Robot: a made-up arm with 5 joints.
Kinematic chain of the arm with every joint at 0, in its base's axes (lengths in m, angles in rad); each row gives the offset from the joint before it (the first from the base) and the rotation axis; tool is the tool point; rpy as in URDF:
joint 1: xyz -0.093 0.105 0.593 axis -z
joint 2: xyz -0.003 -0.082 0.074 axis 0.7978 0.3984 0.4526
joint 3: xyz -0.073 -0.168 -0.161 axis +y
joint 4: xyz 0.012 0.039 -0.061 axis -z
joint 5: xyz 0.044 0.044 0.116 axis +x
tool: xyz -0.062 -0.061 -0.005 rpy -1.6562 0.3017 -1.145
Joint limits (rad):
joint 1: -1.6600..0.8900
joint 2: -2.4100..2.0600
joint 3: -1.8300..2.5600
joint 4: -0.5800..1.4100
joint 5: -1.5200..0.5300
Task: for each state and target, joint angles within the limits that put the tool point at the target. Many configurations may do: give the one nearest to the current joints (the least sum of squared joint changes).
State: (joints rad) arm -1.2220 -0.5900 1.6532 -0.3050 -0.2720
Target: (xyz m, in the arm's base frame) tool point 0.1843 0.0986 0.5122
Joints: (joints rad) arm -1.5998 -0.3297 2.0800 -0.4611 -0.4068
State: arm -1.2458 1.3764 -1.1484 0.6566 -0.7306
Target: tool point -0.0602 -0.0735 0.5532
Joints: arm -0.8096 1.5968 -0.4530 0.8157 -1.1044
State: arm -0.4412 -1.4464 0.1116 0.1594 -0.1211
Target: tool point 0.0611 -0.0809 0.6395
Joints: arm -1.0950 -0.7152 0.2770 0.5015 -0.4184
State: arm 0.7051 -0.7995 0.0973 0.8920 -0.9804
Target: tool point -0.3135 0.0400 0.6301
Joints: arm 0.7601 -0.6252 -0.1624 0.8572 -0.7166
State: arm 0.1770 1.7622 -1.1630 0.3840 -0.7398
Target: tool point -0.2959 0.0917 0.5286
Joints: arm 0.6142 1.9039 -0.6949 0.3867 -0.5819
